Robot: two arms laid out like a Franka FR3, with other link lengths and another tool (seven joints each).
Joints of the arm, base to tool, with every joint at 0 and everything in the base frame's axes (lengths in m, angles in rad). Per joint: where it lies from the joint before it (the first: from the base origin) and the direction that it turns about. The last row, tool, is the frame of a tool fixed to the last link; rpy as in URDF.
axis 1: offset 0 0 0.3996 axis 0 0 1
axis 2: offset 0 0 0 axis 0 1 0
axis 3: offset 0 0 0.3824 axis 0 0 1
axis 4: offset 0.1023 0 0 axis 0 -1 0
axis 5: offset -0.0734 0 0.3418 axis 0 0 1
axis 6: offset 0 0 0 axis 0 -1 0
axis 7: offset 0.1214 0 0 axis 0 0 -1
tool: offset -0.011 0.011 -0.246 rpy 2.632 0 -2.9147
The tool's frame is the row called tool.
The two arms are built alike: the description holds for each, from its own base.
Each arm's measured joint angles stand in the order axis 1, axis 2, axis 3, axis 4, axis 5, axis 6, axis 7.
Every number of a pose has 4 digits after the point. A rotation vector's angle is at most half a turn.
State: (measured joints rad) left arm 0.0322 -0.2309 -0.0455 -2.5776 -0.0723 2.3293 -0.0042; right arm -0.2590 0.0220 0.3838 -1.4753 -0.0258 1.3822 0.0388
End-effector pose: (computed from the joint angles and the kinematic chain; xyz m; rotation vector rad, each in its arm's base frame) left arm 0.4131 -0.0011 0.3600 0.3882 -2.9443 -0.7050; right arm 0.5232 0.0684 0.6215 0.3997 -2.8368 -0.7178
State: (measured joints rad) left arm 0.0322 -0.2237 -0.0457 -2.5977 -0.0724 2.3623 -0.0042; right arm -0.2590 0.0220 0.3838 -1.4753 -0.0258 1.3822 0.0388
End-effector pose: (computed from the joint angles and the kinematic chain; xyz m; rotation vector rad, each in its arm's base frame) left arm 0.4122 -0.0005 0.3525 0.3930 -2.9487 -0.7068; right arm 0.5232 0.0684 0.6215 0.3997 -2.8368 -0.7178
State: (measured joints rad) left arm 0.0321 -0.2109 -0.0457 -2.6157 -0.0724 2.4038 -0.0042; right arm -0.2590 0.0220 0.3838 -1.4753 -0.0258 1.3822 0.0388
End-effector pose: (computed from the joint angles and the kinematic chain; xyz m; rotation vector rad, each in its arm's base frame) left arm 0.4137 0.0002 0.3446 0.4007 -2.9576 -0.7090; right arm 0.5232 0.0684 0.6215 0.3997 -2.8368 -0.7178
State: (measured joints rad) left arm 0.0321 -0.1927 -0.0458 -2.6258 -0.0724 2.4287 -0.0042; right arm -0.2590 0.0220 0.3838 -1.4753 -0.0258 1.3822 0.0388
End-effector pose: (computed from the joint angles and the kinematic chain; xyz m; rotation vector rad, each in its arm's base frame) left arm 0.4142 0.0006 0.3358 0.4005 -2.9539 -0.7097; right arm 0.5232 0.0684 0.6215 0.3997 -2.8368 -0.7178
